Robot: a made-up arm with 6 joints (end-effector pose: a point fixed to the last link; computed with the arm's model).
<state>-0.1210 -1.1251 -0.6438 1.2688 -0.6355 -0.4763</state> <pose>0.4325 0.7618 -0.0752 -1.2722 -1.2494 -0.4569</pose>
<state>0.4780 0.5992 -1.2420 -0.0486 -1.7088 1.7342</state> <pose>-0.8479 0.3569 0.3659 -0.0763 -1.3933 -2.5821</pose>
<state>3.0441 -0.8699 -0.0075 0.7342 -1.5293 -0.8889</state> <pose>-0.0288 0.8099 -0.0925 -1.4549 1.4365 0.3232</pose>
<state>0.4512 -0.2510 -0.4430 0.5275 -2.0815 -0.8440</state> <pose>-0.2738 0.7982 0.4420 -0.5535 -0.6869 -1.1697</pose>
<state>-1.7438 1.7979 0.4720 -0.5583 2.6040 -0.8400</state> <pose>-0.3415 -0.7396 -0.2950 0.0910 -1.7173 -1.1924</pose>
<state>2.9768 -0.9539 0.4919 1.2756 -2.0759 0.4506</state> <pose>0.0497 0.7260 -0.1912 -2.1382 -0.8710 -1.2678</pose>
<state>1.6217 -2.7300 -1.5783 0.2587 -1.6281 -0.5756</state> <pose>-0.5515 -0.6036 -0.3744 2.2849 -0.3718 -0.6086</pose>
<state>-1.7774 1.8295 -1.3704 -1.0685 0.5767 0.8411</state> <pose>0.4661 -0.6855 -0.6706 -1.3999 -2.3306 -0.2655</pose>
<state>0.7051 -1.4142 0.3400 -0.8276 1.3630 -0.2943</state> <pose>0.6478 0.4001 0.1155 0.8769 0.2952 -0.1318</pose>
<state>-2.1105 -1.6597 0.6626 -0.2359 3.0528 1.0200</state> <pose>-0.4460 0.2822 0.2781 -0.4321 -2.8210 0.5343</pose>
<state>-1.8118 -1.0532 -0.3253 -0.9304 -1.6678 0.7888</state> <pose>-0.1055 0.6005 0.6097 -0.8877 -0.9331 2.8267</pose>
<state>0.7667 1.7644 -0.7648 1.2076 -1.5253 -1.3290</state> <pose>-0.5553 -0.8820 0.5970 1.5438 -1.1067 0.7471</pose>
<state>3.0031 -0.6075 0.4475 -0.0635 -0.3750 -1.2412</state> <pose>0.2551 0.6352 -0.3252 0.2972 2.5052 -0.5462</pose>
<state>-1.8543 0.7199 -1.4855 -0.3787 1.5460 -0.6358</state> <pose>0.5890 0.1688 -0.7442 -1.9422 -0.0488 0.5114</pose>
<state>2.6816 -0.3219 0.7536 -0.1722 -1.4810 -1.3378</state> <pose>0.5901 0.3507 -0.1822 -0.4482 2.3896 -1.0673</pose>
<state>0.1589 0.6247 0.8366 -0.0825 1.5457 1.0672</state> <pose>-0.5077 -0.2906 0.7262 1.2042 0.1553 0.8067</pose>
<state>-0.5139 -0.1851 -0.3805 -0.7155 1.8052 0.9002</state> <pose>-0.3992 0.7129 0.1799 -0.0005 -0.0005 0.4681</pose>
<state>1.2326 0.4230 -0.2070 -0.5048 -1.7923 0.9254</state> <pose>0.1095 0.4471 0.9648 -1.9872 0.2027 -1.2913</pose>
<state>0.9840 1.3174 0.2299 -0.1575 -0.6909 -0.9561</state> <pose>0.0323 -0.4978 1.0648 1.2595 0.8297 1.0800</pose>
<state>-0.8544 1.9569 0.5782 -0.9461 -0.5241 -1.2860</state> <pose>-0.5349 -0.7142 0.1877 -0.5984 1.0583 2.2791</pose>
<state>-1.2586 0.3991 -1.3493 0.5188 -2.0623 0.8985</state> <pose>0.0516 0.4105 -0.7834 -1.8088 1.7743 1.2060</pose>
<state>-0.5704 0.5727 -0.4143 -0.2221 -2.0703 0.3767</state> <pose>-0.8485 0.3308 -0.1487 0.1419 -0.9882 -2.0458</pose>
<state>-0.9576 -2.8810 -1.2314 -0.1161 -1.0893 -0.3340</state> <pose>0.7186 -0.8425 0.2878 0.5215 -1.6301 2.6046</pose>
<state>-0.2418 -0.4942 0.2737 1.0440 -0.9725 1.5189</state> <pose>-0.2812 0.8211 0.3820 -1.3271 0.5981 2.6502</pose>
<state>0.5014 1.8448 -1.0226 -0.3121 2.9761 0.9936</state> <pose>-0.6420 -0.7745 0.4766 0.1159 -0.0644 -2.8406</pose>
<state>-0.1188 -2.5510 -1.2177 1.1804 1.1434 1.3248</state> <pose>0.7848 -0.2700 -0.3066 -1.9285 0.4560 -1.0459</pose>
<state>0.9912 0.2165 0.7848 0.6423 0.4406 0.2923</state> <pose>0.0386 0.1220 1.0571 0.7355 0.1807 -0.4505</pose>
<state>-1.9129 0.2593 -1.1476 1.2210 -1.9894 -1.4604</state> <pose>0.5227 0.4123 -0.6129 0.6940 2.4788 -0.0548</pose>
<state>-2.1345 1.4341 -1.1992 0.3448 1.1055 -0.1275</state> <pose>0.7570 -0.6078 -0.5814 2.5595 0.8133 -0.3232</pose>
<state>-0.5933 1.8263 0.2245 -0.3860 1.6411 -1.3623</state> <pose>-0.5839 -0.8723 0.2449 -0.1591 -0.7463 -1.4654</pose>
